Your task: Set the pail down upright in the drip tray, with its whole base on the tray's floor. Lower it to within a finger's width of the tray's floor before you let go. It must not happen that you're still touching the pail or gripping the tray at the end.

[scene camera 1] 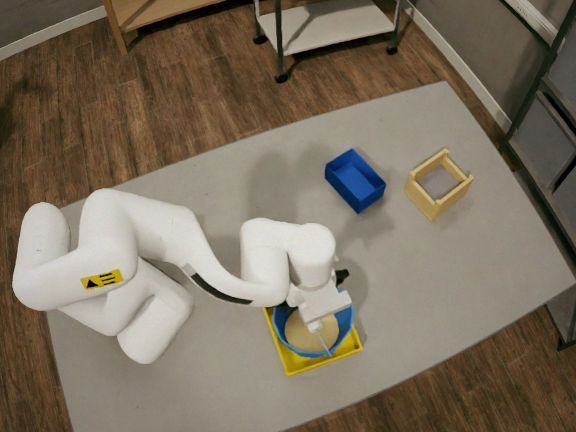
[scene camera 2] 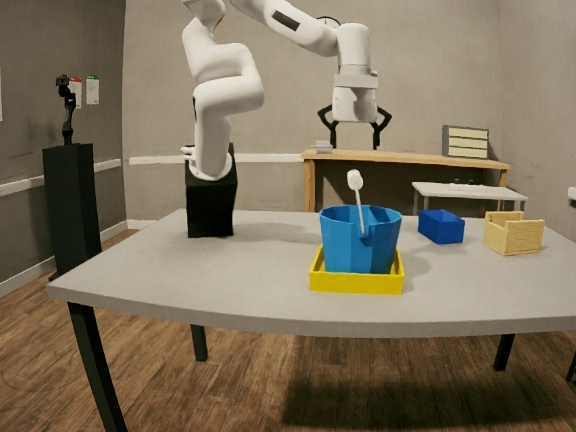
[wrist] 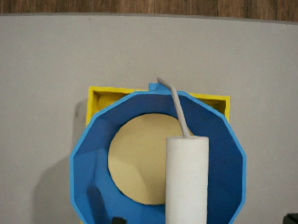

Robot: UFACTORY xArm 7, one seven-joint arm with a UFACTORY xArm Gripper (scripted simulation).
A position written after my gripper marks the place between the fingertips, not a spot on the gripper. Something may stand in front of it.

Observation:
I see my gripper (scene camera 2: 354, 149), a pail (scene camera 2: 344, 252) and a yellow drip tray (scene camera 2: 320, 281).
The pail is seen too in scene camera 1 (scene camera 1: 291, 329) and in the wrist view (wrist: 129, 172).

